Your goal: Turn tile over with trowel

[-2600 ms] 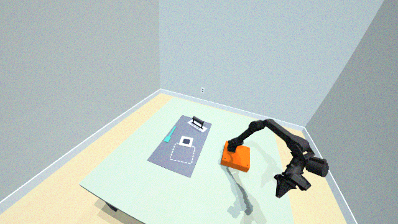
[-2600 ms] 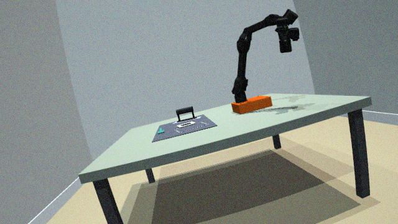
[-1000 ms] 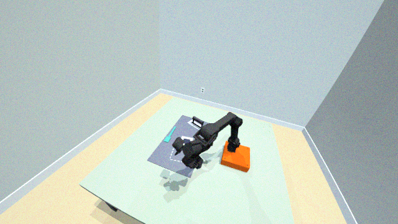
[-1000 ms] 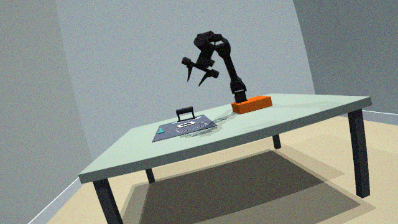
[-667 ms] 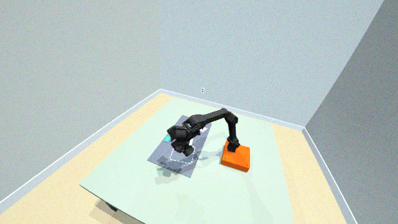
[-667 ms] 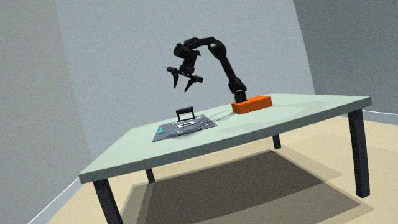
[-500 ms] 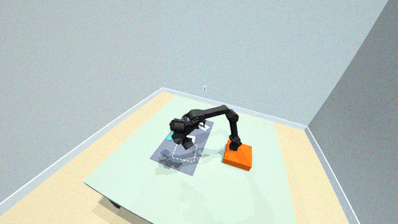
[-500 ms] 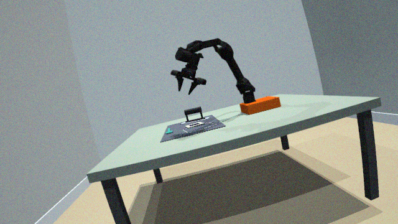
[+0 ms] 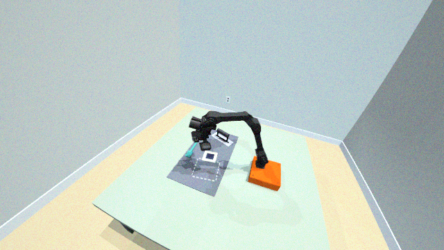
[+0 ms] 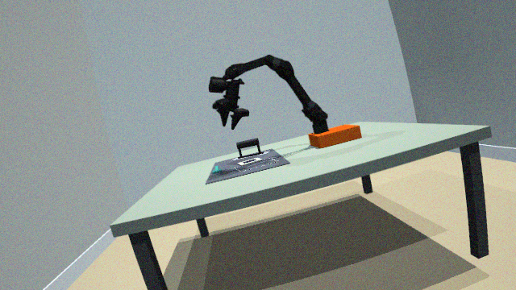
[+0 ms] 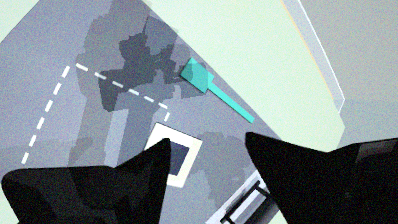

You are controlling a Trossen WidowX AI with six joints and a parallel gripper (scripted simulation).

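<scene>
My gripper tip is 12 cm past the trowel, 30 cm to the left of it and 15 cm above it. Also, from my gripper tip: grey mat 5 cm behind, 10 cm to the right, 20 cm below; white tile 6 cm behind, 7 cm to the right, 18 cm below; teal tool 9 cm ahead, 9 cm to the right, 18 cm below.
</scene>
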